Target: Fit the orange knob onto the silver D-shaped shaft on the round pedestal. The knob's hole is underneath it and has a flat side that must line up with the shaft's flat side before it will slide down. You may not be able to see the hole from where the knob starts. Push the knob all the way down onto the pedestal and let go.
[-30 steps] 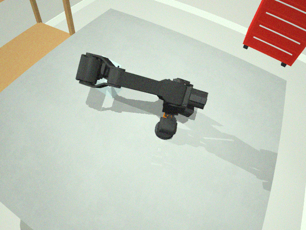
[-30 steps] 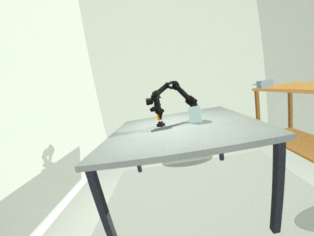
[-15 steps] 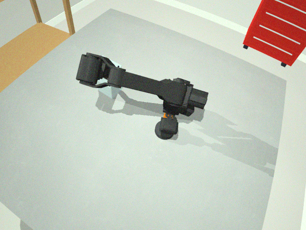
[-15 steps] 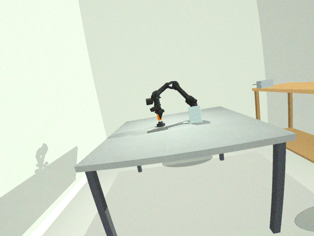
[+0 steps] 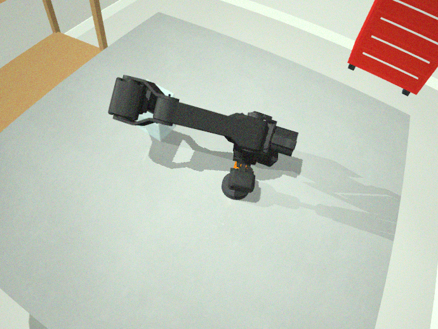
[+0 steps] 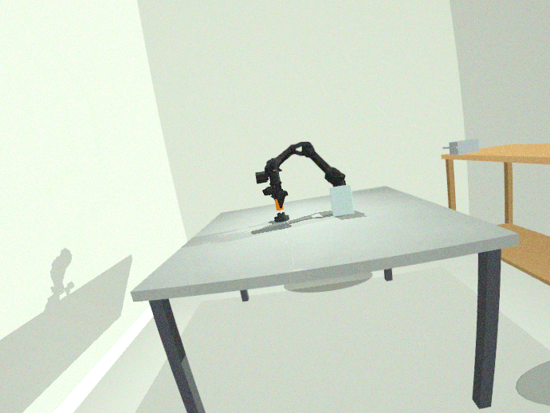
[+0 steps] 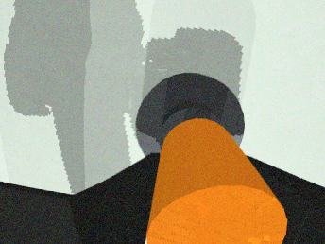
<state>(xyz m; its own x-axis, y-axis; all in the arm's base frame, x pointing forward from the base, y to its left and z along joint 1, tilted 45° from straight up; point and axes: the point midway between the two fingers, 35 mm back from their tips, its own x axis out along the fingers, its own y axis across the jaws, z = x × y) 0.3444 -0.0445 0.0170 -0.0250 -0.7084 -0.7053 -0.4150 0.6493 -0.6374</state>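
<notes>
The round pedestal lies 4 cm below my gripper tip. Also, from my gripper tip: orange knob: 3 cm above.
</notes>
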